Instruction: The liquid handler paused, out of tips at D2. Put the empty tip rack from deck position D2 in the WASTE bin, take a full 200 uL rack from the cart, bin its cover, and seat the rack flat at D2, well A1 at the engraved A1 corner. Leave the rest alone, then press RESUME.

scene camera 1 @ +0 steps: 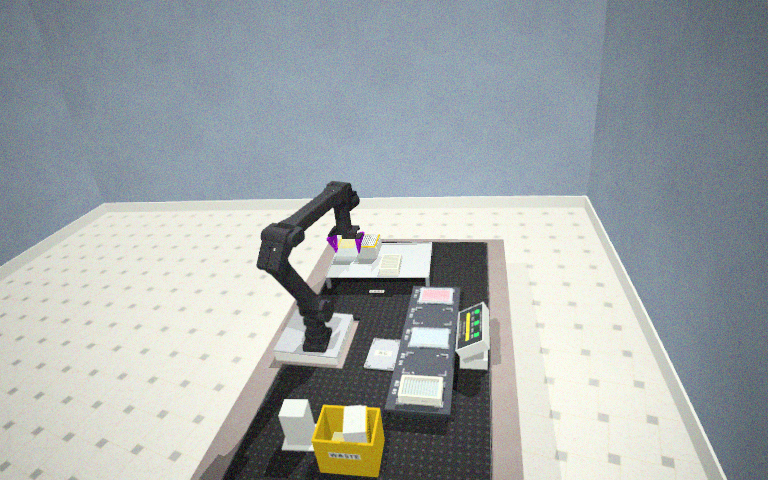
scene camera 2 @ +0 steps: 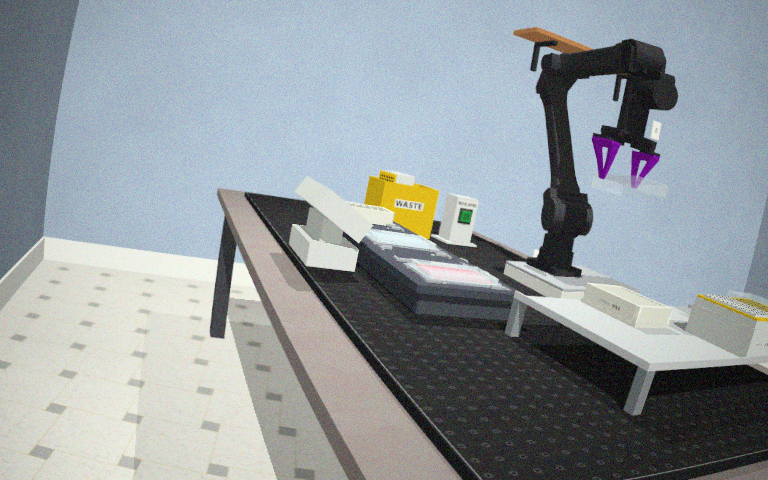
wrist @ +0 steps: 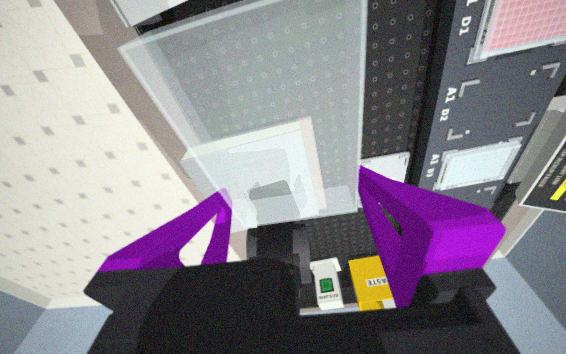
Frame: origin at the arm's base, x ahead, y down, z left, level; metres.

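Where they show: gripper, between the fingertips: (scene camera 1: pixel 348 252) (scene camera 2: pixel 618 183) (wrist: pixel 289 184); arm's base, origin of its link: (scene camera 1: pixel 317 340) (scene camera 2: pixel 553 270).
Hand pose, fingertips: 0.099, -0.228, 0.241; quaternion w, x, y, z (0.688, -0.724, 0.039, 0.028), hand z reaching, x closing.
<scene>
Each offset is from my fingertips to the centre of the thing, as dx, dy, dz. "spot": to the spot under its first point.
My gripper (scene camera 1: pixel 347 249) (scene camera 2: pixel 619 182) (wrist: pixel 289 184) is shut on a clear rack cover @(+0.003, +0.000, +0.032) (scene camera 2: pixel 654 187) (wrist: pixel 280 75), held high in the air. On the cart @(+0.074, +0.225, +0.272) (scene camera 1: pixel 416 261) (scene camera 2: pixel 608 342) stands an uncovered full rack @(+0.015, +0.166, +0.346) (scene camera 1: pixel 369 242) (scene camera 2: pixel 727 323) with a yellow rim; a second yellow-topped rack is partly hidden behind the fingers in the first scene view. Position D2 @(spot: +0.319, +0.211, -0.119) (scene camera 1: pixel 433 315) (wrist: pixel 492 102) is bare, its A1 corner engraved. The empty rack @(+0.133, +0.163, -0.686) (scene camera 1: pixel 355 421) (scene camera 2: pixel 403 178) lies tilted in the WASTE bin @(+0.107, +0.191, -0.686) (scene camera 1: pixel 348 466) (scene camera 2: pixel 376 194) (wrist: pixel 367 266). The RESUME button @(-0.056, +0.178, -0.605) (scene camera 2: pixel 465 216) (wrist: pixel 326 285) is green.
A pink plate @(+0.327, +0.204, -0.001) (scene camera 1: pixel 436 294) (scene camera 2: pixel 453 273) sits at D1, a pale blue plate @(+0.308, +0.204, -0.248) (scene camera 1: pixel 428 337) (wrist: pixel 480 164) at D3, a cream rack @(+0.289, +0.195, -0.496) (scene camera 1: pixel 420 389) at D5. A cream box @(+0.127, +0.182, +0.203) (scene camera 1: pixel 390 264) (scene camera 2: pixel 625 305) is on the cart. The screen @(spot: +0.453, +0.139, -0.274) (scene camera 1: pixel 472 327) stands beside the deck.
</scene>
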